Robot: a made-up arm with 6 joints. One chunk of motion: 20 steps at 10 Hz.
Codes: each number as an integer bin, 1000 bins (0 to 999) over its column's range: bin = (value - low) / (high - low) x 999, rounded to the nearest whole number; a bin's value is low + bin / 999 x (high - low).
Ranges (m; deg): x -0.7..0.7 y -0.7..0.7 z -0.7..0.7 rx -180..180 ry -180..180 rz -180..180
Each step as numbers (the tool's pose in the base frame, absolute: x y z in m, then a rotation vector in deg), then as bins.
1 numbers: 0.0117 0.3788 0.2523 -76.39 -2.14 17.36
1 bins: 508 770 680 288 494 548
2 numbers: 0.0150 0.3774 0.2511 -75.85 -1.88 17.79
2 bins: 510 769 679 289 494 549
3 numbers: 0.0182 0.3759 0.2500 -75.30 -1.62 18.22
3 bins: 512 768 678 291 495 550
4 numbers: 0.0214 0.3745 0.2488 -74.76 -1.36 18.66
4 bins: 515 767 677 292 496 551
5 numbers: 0.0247 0.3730 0.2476 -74.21 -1.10 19.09
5 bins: 517 766 676 294 496 552
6 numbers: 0.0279 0.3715 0.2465 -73.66 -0.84 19.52
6 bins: 519 765 675 295 497 554
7 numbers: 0.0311 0.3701 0.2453 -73.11 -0.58 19.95
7 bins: 522 764 675 297 498 555
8 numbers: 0.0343 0.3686 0.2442 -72.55 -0.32 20.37
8 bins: 524 763 674 298 499 556
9 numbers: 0.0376 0.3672 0.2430 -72.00 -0.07 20.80
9 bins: 526 762 673 300 499 557
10 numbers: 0.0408 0.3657 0.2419 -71.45 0.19 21.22
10 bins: 529 760 672 301 500 558
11 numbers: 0.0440 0.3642 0.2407 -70.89 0.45 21.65
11 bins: 531 759 671 303 501 560
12 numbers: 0.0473 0.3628 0.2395 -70.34 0.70 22.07
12 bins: 533 758 670 304 501 561
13 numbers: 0.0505 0.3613 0.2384 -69.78 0.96 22.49
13 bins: 536 757 670 306 502 562
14 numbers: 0.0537 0.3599 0.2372 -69.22 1.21 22.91
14 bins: 538 756 669 307 503 563
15 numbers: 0.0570 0.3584 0.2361 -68.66 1.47 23.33
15 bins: 540 755 668 309 504 564
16 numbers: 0.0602 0.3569 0.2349 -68.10 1.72 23.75
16 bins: 542 754 667 311 504 565
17 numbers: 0.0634 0.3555 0.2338 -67.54 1.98 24.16
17 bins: 545 753 666 312 505 567
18 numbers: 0.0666 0.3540 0.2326 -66.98 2.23 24.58
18 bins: 547 752 665 314 506 568
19 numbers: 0.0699 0.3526 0.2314 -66.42 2.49 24.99
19 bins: 549 751 665 315 506 569
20 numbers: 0.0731 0.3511 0.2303 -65.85 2.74 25.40
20 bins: 552 750 664 317 507 570
